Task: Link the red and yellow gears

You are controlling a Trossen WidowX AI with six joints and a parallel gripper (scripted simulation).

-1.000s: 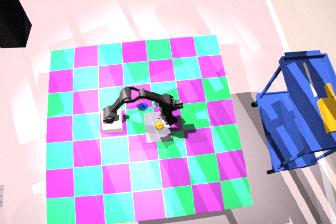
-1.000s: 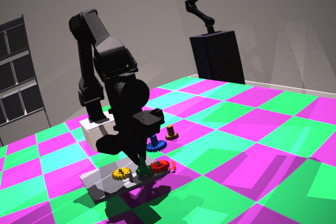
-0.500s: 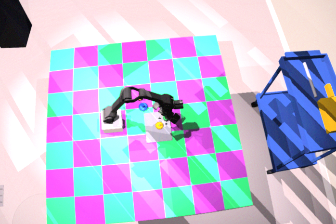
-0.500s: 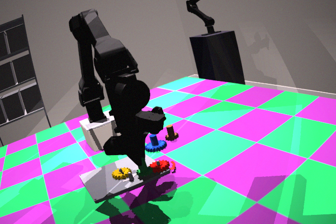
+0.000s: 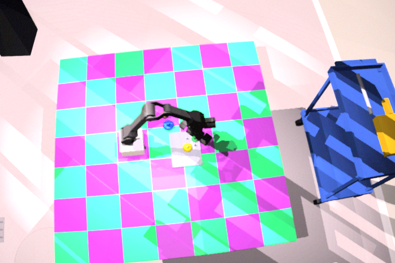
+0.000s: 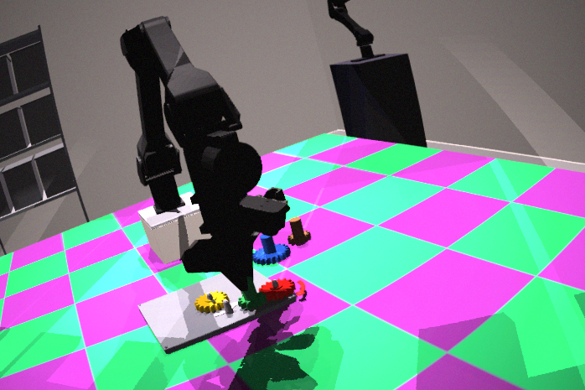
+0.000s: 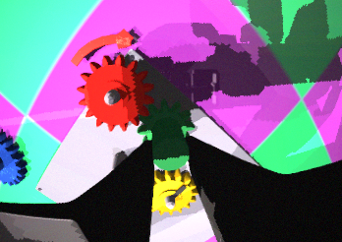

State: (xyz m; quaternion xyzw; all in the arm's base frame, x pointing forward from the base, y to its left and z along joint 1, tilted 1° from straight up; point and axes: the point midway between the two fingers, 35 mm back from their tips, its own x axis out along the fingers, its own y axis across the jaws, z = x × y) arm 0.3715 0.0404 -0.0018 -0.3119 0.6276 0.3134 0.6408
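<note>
The green gear lies 1 cm below my gripper tip. From my gripper tip the other things lie so: red gear: 4 cm to the left, 2 cm below, 1 cm behind; then red arrow: 7 cm to the left, 3 cm below; then yellow gear: 5 cm to the right, 4 cm behind, 2 cm below.
</note>
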